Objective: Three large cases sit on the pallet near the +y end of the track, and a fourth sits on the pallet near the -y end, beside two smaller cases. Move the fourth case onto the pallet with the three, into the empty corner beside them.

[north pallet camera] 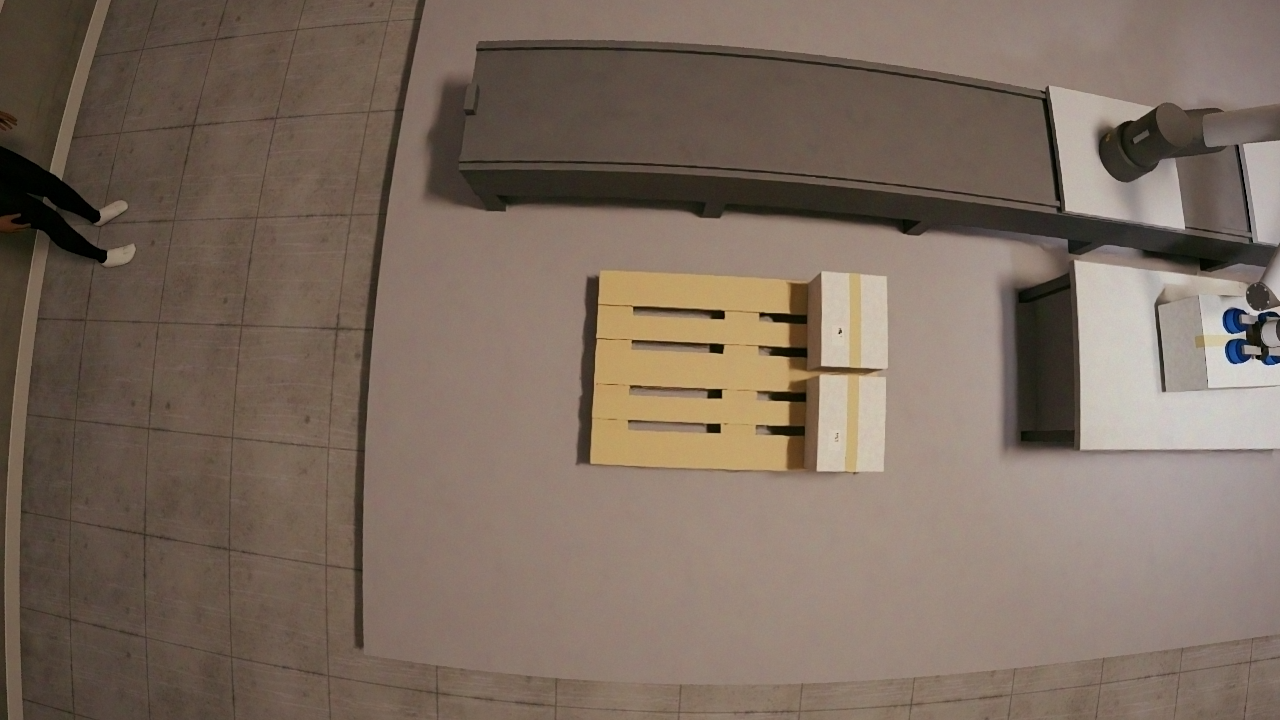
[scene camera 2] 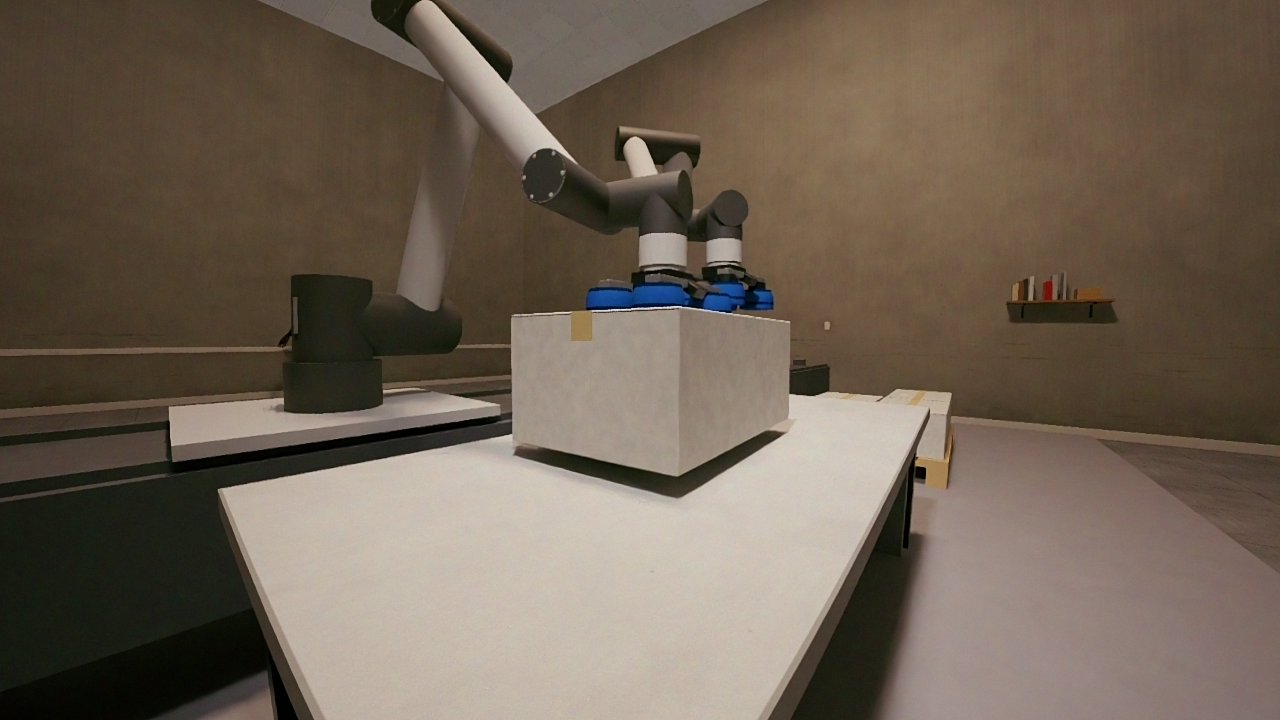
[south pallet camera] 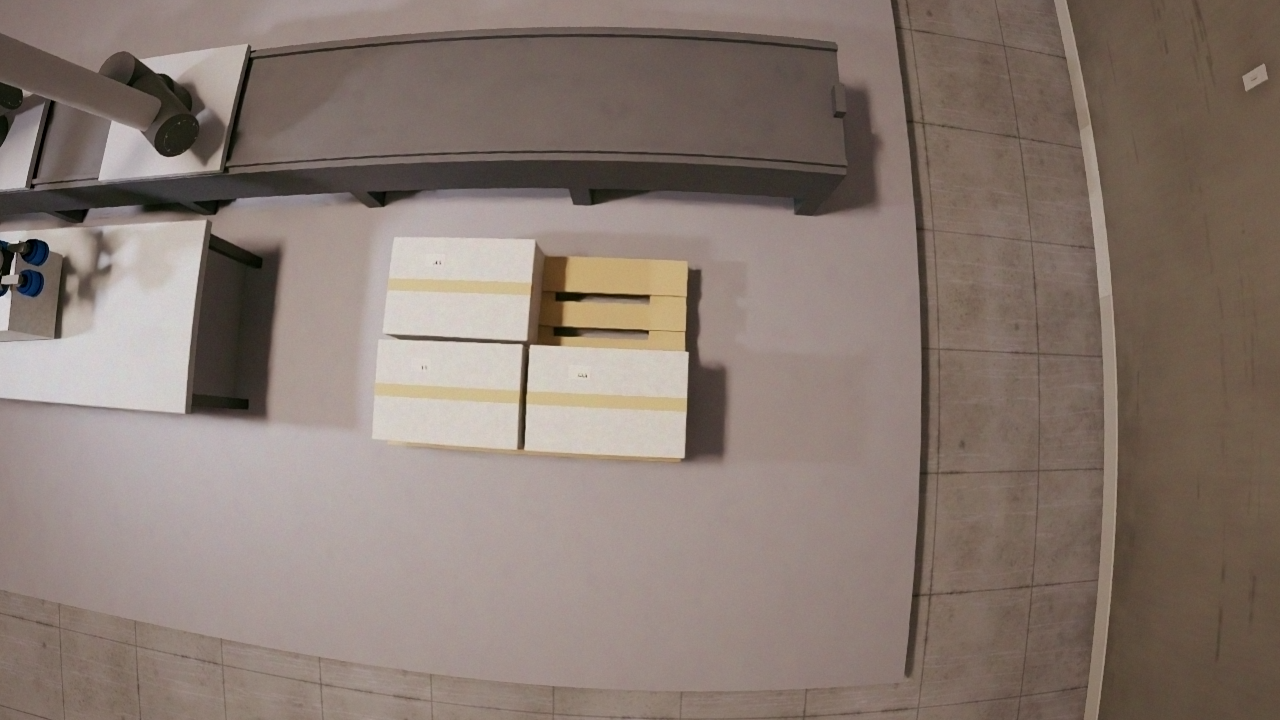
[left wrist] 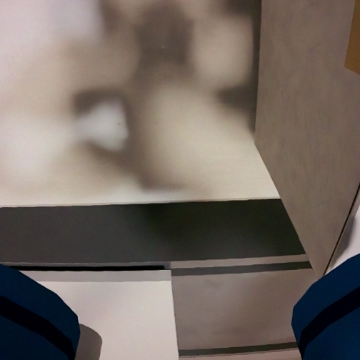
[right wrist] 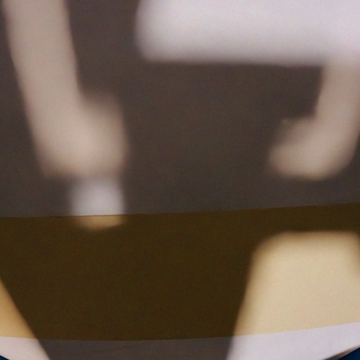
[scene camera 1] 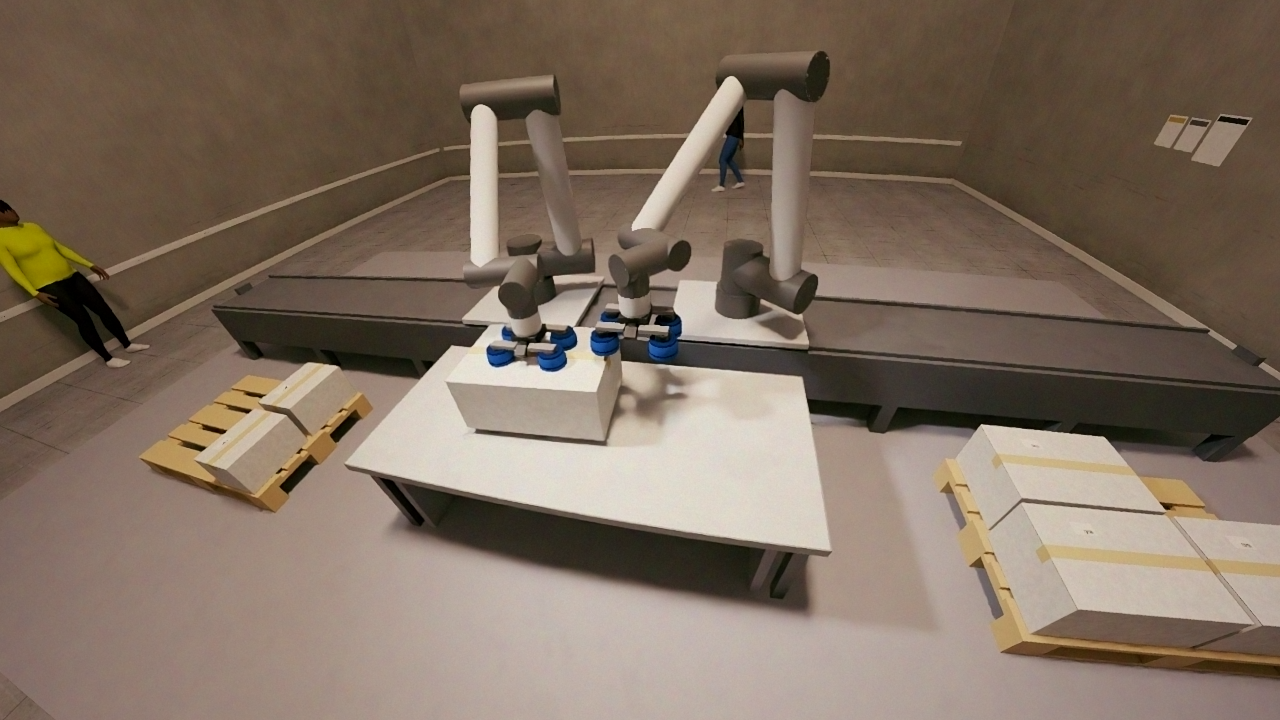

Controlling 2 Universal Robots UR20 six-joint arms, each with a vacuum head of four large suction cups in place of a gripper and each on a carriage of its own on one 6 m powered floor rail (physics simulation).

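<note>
The fourth case [scene camera 1: 537, 407] [scene camera 2: 595, 394] [north pallet camera: 1181, 344] [south pallet camera: 37, 315] [left wrist: 305, 100] is white with a tan tape strip. It hangs level, slightly above the table, with a shadow gap beneath. My right gripper [scene camera 1: 529, 347] [scene camera 2: 659, 293] [north pallet camera: 1253, 336] is sealed on its top. My left gripper [scene camera 1: 636, 334] [scene camera 2: 739, 291] [south pallet camera: 17, 268] is open and empty above the table, close beside the case's end. Three large cases [scene camera 1: 1056, 470] [south pallet camera: 460, 313] [south pallet camera: 447, 420] [south pallet camera: 604, 429] sit on their pallet [south pallet camera: 617, 277]; its upper right corner in the south view is bare.
A white table [scene camera 1: 707, 483] [scene camera 2: 537, 582] [south pallet camera: 134, 358] stands before the rail [scene camera 1: 984, 331] [south pallet camera: 537, 98]. Two smaller cases [north pallet camera: 832, 304] [north pallet camera: 832, 402] sit at one edge of the other pallet [north pallet camera: 657, 367]. A person in yellow [scene camera 1: 44, 255] stands at the left wall, another [scene camera 1: 732, 152] behind the rail.
</note>
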